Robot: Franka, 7 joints.
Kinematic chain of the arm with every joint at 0, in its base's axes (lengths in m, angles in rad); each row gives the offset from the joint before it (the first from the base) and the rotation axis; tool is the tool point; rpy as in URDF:
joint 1: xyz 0 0 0.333 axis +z
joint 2: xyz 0 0 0 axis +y
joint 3: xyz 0 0 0.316 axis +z
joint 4: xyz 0.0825 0 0 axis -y
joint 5: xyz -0.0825 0 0.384 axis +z
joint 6: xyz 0 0 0 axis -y
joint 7: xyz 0.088 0 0 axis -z
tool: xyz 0 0 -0.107 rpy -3.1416 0 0
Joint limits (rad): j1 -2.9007..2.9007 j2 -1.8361..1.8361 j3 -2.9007..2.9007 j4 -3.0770..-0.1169 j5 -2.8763..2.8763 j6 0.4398..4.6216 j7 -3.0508..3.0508
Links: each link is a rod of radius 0.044 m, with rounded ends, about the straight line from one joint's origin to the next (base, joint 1, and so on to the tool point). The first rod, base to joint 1, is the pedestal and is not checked.
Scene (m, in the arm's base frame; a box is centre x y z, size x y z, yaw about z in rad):
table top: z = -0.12
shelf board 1: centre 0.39 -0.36 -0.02 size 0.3 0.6 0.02 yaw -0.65
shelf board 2: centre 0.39 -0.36 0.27 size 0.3 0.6 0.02 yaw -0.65
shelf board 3: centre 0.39 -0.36 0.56 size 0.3 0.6 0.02 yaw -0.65
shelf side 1: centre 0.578 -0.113 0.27 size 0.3 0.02 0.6 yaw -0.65
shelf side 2: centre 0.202 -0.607 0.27 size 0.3 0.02 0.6 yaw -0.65
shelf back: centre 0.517 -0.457 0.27 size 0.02 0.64 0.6 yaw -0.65
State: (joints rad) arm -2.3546 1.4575 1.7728 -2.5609 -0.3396 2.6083 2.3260
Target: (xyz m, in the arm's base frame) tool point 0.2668 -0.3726 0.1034
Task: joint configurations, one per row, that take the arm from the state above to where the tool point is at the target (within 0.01 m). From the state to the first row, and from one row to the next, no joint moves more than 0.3 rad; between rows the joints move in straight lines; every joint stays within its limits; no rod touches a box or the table.
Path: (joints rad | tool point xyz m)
1: -2.6276 1.6239 1.8289 -2.7808 -0.3174 2.3839 2.3260 | 0.2836 -0.2133 0.4234
2: -2.9007 1.7903 1.8849 -3.0007 -0.2952 2.1595 2.3260 | 0.2147 -0.1456 0.4233
3: -2.9007 1.4956 1.5921 -2.9433 -0.2987 2.1908 2.3260 | 0.2313 -0.1819 0.3137
4: -2.9007 1.2009 1.2992 -2.8859 -0.3021 2.2220 2.3260 | 0.1885 -0.2132 0.1960
5: -2.9007 0.9061 1.0064 -2.8285 -0.3055 2.2532 2.3260 | 0.0828 -0.2327 0.1034
6: -2.6762 1.1807 1.0481 -2.6091 -0.3088 2.4251 2.3260 | 0.1683 -0.3178 0.1043
7: -2.4517 1.4552 1.0899 -2.3896 -0.3122 2.5971 2.3260 | 0.2668 -0.3726 0.1034

